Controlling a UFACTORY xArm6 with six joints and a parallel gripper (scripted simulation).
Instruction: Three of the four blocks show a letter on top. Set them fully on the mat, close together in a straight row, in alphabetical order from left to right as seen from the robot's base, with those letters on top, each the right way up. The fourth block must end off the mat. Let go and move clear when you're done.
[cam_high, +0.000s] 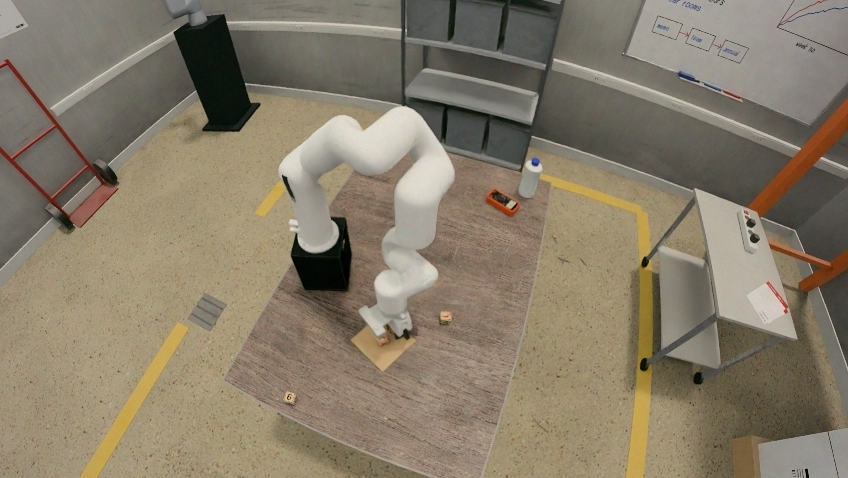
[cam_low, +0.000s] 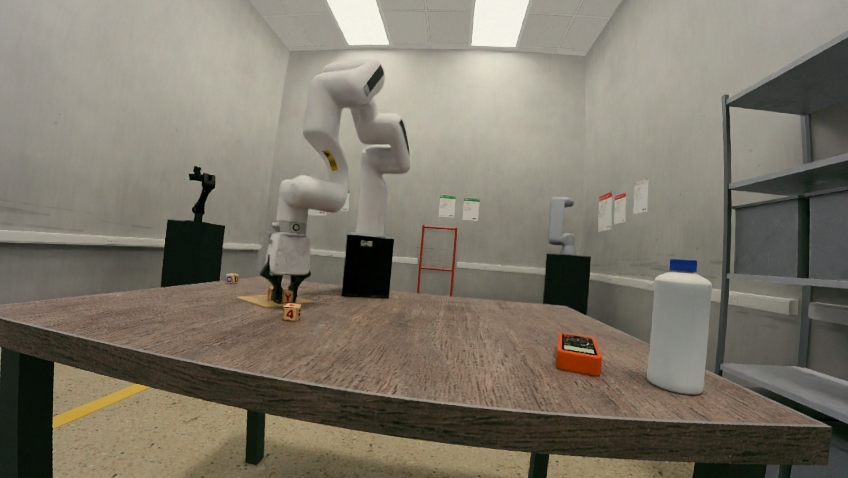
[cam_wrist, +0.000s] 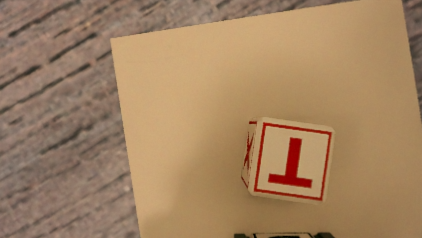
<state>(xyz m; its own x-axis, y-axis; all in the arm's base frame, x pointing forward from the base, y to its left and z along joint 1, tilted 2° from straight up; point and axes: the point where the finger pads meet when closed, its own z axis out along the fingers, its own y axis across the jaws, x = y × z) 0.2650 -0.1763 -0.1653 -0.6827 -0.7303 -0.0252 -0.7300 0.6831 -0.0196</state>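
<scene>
Now: hand 30 mm past the tan mat, 40 mm to the left of it and 20 mm above it. Also, from my hand: white bottle: 410 mm ahead, 670 mm to the left, 60 mm above.
</scene>
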